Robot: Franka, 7 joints.
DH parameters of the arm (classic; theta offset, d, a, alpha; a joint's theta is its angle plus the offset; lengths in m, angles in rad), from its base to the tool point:
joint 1: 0 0.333 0 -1.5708
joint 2: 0 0 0 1.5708
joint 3: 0 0.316 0.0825 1.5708
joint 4: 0 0 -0.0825 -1.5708
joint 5: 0 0.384 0 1.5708
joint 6: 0 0 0.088 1.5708
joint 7: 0 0.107 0 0
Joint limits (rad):
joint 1: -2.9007..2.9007
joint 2: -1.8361..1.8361
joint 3: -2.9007..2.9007
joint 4: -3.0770..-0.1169
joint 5: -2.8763..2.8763
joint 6: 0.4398..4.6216
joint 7: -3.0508..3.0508
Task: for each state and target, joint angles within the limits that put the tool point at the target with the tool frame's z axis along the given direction. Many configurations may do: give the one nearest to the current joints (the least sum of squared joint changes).
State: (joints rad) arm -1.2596 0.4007 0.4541 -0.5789 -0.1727 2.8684 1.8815
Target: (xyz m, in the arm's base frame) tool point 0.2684 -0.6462 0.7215 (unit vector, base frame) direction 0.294 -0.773 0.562
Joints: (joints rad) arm -1.3210 0.7801 0.4214 -0.8118 -0.0148 3.7412 1.8815
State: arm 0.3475 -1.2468 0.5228 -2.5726 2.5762 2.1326 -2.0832
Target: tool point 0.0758 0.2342 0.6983 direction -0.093 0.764 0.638
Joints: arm 0.3979 -1.3568 0.3855 -2.6614 2.6240 2.0679 -2.0832
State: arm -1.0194 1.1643 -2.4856 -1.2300 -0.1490 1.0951 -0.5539
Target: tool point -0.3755 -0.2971 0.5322 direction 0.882 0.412 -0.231
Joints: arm -1.7047 1.7010 -2.0927 -1.4653 -0.3613 0.4398 -0.5539
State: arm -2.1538 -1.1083 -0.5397 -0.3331 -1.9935 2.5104 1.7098
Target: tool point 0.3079 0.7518 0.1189 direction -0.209 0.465 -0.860
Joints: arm -2.0313 -1.8327 -0.6594 -0.1189 -2.0608 2.0831 1.7098
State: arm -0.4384 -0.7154 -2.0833 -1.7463 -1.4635 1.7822 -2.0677
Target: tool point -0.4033 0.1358 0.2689 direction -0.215 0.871 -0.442
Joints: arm -0.8440 0.0655 -2.5505 -2.6092 -1.6931 2.2499 -2.0677
